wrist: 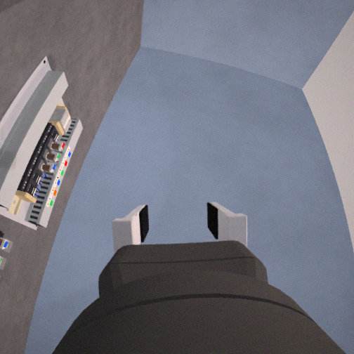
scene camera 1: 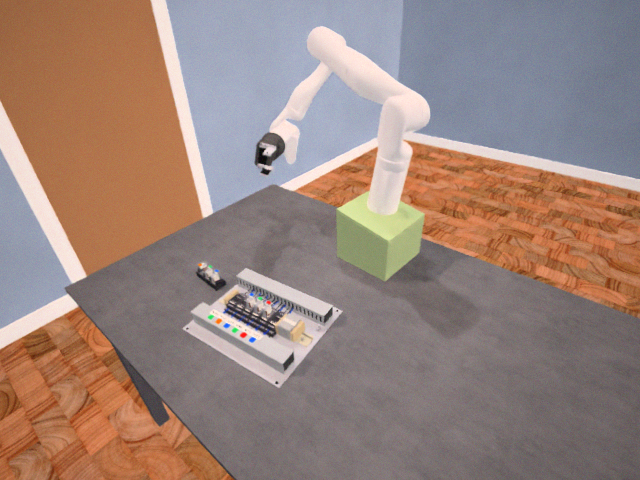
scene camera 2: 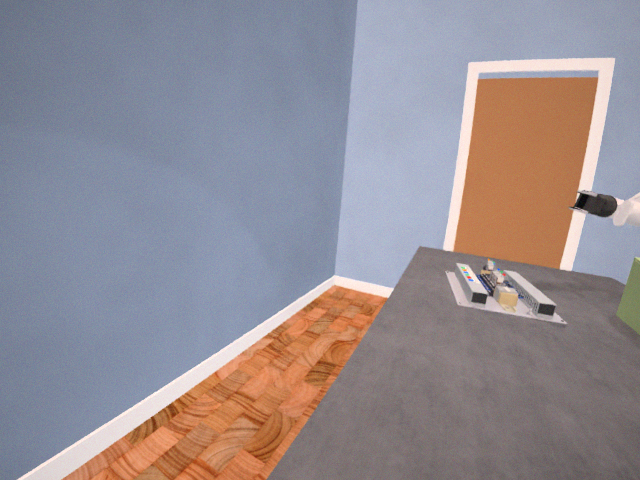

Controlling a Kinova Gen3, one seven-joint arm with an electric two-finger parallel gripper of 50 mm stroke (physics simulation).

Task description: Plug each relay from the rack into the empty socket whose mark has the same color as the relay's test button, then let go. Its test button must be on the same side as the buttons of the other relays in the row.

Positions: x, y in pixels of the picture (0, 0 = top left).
Labels:
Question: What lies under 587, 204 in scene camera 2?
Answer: The gripper.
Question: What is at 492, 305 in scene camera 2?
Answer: A panel.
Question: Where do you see a panel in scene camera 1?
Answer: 261, 369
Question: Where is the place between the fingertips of the gripper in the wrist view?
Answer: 177, 216

